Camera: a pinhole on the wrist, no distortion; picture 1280 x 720 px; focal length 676.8 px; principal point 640.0 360.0 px. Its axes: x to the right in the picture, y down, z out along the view. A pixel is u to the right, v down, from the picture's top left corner.
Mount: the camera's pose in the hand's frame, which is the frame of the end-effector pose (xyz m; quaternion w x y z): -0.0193 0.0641 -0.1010 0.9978 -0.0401 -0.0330 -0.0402
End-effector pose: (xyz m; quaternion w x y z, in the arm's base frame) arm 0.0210 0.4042 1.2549 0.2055 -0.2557 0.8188 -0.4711
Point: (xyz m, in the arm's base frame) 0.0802 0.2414 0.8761
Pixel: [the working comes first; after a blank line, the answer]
In the camera's frame: 0.1230 0.1605 0.4286

834 613
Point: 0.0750 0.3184 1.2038
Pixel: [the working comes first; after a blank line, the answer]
In the camera's frame: 0.0542 -0.0812 0.2045

819 91
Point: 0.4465 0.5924 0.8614
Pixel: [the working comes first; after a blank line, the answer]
In the camera's frame: -0.3826 0.1994 0.4512

66 659
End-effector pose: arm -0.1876 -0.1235 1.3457 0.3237 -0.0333 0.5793 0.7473
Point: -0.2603 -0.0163 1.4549
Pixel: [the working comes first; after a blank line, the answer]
In the camera's frame: 0.0878 0.0433 0.2065

928 502
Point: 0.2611 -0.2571 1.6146
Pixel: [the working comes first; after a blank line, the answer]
In the camera's frame: -0.4861 -0.1140 0.2423

outside the picture
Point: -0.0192 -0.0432 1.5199
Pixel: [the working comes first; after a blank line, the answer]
In the camera's frame: -0.1301 -0.0490 0.2907

337 246
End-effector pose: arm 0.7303 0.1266 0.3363 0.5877 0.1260 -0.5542 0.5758
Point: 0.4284 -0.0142 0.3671
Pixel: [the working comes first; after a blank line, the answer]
In the camera's frame: 0.0680 0.0988 0.3805

761 536
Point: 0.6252 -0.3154 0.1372
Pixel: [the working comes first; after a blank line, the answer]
In the camera's frame: -0.3147 -0.0776 0.4495

166 243
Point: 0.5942 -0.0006 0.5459
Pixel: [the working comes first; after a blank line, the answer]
In the camera's frame: 0.1860 -0.1076 0.3247

1028 136
